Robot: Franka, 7 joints.
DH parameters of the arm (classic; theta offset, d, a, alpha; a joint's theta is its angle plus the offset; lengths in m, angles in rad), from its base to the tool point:
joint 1: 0 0.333 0 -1.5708
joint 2: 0 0 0 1.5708
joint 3: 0 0.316 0.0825 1.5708
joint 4: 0 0 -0.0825 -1.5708
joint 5: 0 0.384 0 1.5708
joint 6: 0 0 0.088 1.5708
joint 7: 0 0.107 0 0
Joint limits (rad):
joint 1: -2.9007..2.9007
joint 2: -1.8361..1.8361
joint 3: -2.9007..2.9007
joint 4: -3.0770..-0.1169
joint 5: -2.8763..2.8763
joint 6: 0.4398..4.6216
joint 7: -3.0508..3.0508
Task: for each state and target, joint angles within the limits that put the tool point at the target. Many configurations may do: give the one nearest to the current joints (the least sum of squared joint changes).
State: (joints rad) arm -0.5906 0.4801 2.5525 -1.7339 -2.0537 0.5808 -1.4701
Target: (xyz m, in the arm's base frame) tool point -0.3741 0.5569 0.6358
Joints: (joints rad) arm -0.5642 -0.4700 2.7598 -1.4188 -2.2921 1.2172 -1.4701
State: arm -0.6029 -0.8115 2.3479 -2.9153 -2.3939 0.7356 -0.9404
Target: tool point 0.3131 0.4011 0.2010
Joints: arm -1.1617 -1.0633 2.2155 -2.3989 -2.5028 1.0274 -0.9404
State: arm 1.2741 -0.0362 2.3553 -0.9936 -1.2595 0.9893 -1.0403
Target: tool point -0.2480 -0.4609 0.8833
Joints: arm 1.6584 -0.2906 2.6328 -0.8215 -1.3271 1.2868 -1.0403
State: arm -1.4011 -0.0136 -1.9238 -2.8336 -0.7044 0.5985 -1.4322
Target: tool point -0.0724 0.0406 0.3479
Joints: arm -1.2127 0.3874 -1.8607 -3.0770 -0.3791 0.4398 -1.4322
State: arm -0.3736 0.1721 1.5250 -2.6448 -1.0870 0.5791 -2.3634
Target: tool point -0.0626 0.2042 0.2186
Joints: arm 0.3226 0.5609 1.7799 -2.8886 -0.9592 1.1845 -2.3634
